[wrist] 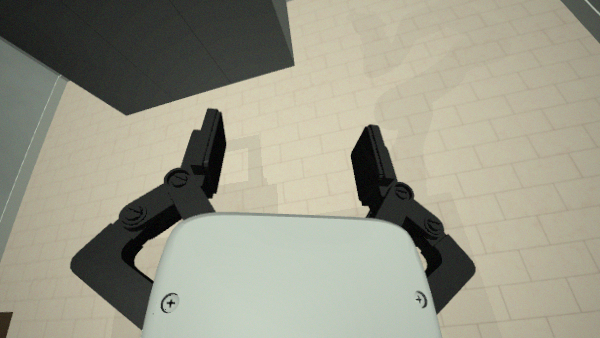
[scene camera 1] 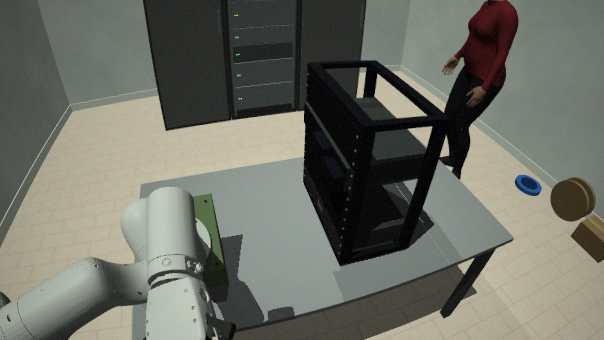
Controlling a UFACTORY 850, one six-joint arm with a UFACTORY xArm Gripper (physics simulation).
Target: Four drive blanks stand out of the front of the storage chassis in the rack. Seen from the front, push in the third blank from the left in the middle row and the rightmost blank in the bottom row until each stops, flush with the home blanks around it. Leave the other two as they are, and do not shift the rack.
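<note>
The black rack (scene camera 1: 425, 185) stands upright on the table, its front turned left and seen at a steep angle in the scene view. The storage chassis is in its dark front. Two bluish-dark blocks, an upper one (scene camera 1: 322, 140) and a lower one (scene camera 1: 334, 167), show there; I cannot tell which blanks they are, or how far any blank stands out. The bottom row cannot be made out. My gripper (wrist: 293, 133) is open and empty, over floor in the wrist view. In the scene view a bit of it shows at the bottom edge, left of the rack and apart from it.
The grey table (scene camera 1: 275, 200) carries the rack and a green base plate (scene camera 1: 215, 270) under my arm (scene camera 1: 170, 225). Dark cabinets (scene camera 1: 192, 65) (wrist: 165, 45) stand behind. A person (scene camera 1: 492, 45) stands behind the rack at the right. A blue ring (scene camera 1: 519, 188) and brown objects (scene camera 1: 570, 200) are at the far right.
</note>
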